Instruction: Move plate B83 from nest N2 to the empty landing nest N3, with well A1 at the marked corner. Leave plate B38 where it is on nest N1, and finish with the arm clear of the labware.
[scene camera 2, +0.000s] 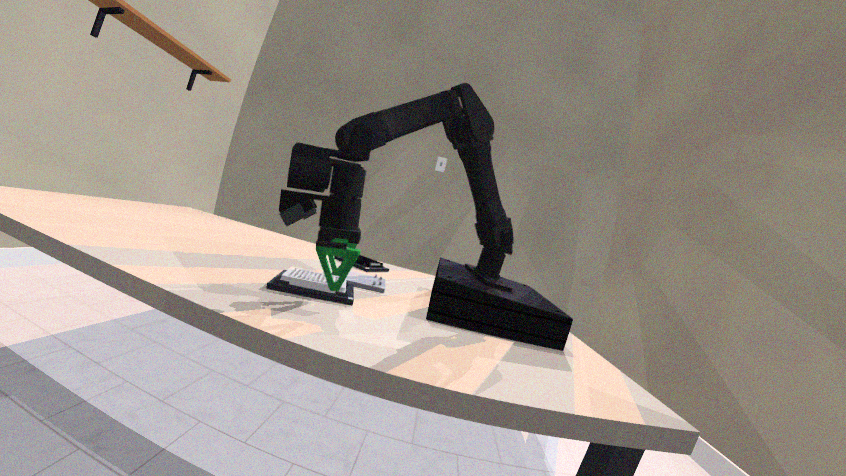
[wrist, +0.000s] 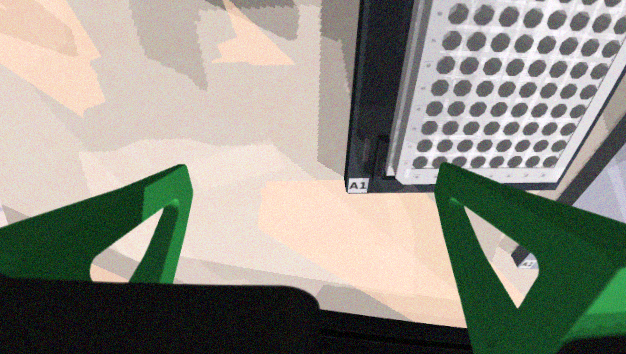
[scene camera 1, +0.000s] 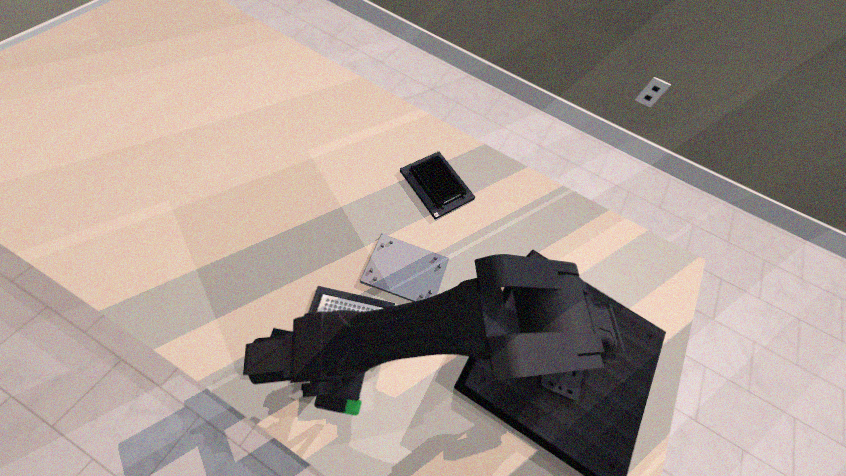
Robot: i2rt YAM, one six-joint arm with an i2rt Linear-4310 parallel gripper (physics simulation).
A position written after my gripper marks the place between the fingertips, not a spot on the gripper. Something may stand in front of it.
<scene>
My gripper point(scene camera 2: 335, 282) is open, with nothing in its grasp. Further things: a grey nest with small pegs point(scene camera 1: 405, 270).
My gripper is seen too in the wrist view point(wrist: 313, 177) and in scene camera 1 point(scene camera 1: 356, 367). The grey nest with small pegs shows as well in the wrist view point(wrist: 590, 190).
</scene>
